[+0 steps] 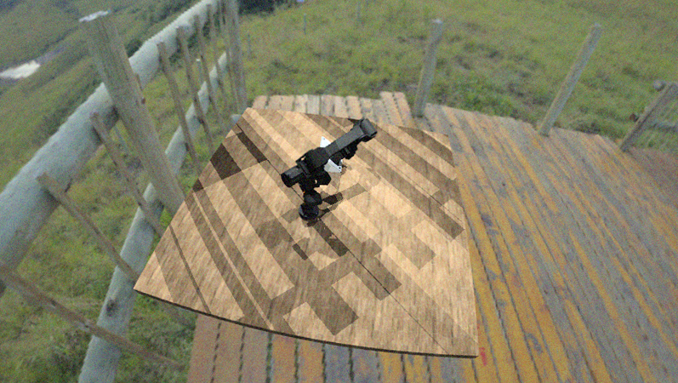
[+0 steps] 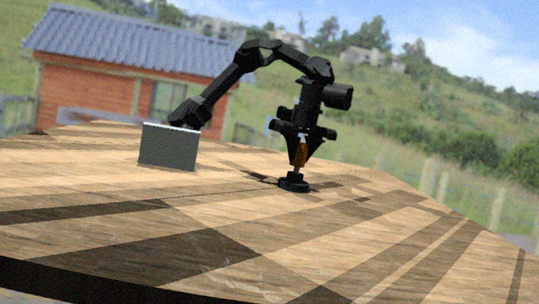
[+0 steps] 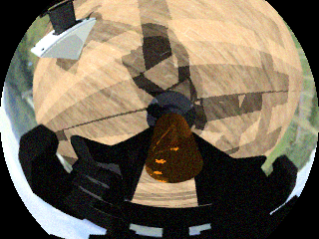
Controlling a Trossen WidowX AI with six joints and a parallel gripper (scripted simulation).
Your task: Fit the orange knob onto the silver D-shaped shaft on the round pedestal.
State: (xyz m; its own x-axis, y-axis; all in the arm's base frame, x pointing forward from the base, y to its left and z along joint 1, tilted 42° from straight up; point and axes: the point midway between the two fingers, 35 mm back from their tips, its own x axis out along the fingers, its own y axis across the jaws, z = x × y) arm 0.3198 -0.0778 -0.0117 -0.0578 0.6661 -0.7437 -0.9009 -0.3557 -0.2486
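Right now my gripper tip is 40 mm above the round pedestal. Round my gripper tip: orange knob: 30 mm above.
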